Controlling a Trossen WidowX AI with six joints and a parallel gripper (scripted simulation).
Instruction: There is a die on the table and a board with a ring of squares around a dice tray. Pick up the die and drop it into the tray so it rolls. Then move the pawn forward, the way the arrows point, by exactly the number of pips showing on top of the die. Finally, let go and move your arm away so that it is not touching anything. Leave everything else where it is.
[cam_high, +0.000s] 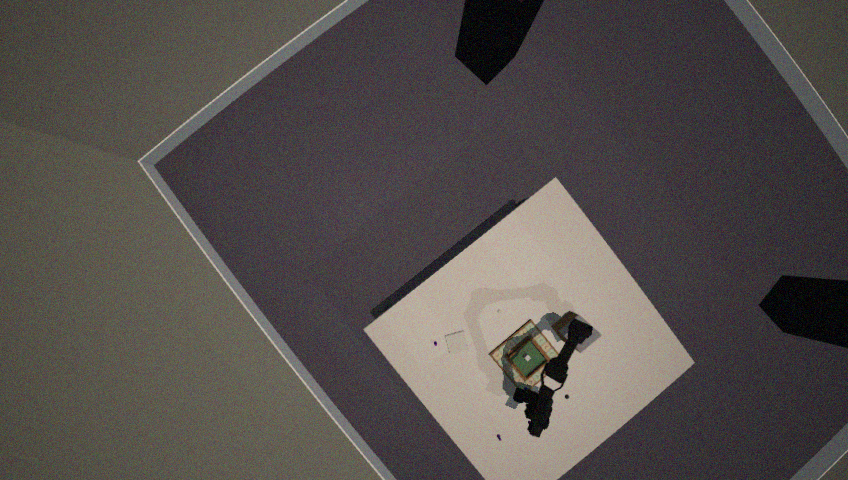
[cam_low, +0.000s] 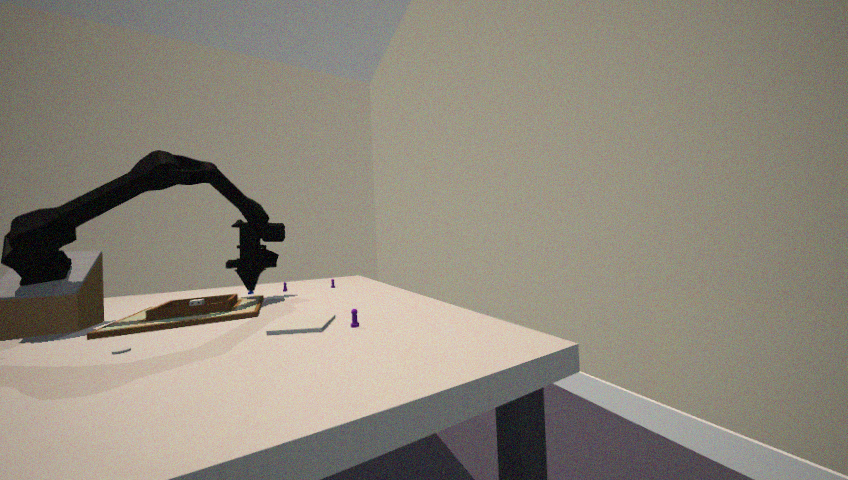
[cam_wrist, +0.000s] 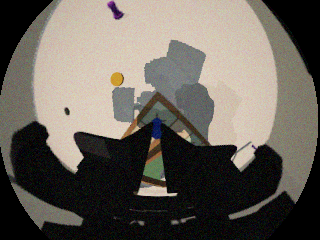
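Now: the yellow disc 9 cm to the left of my gripper tip, 3 cm below it and 2 cm ahead of it. From my gripper tip the other things lie so: green dice tray: 12 cm behind, 10 cm to the right, 3 cm below; then white die: 12 cm behind, 11 cm to the right, 1 cm below; then blue pawn: 1 cm above.
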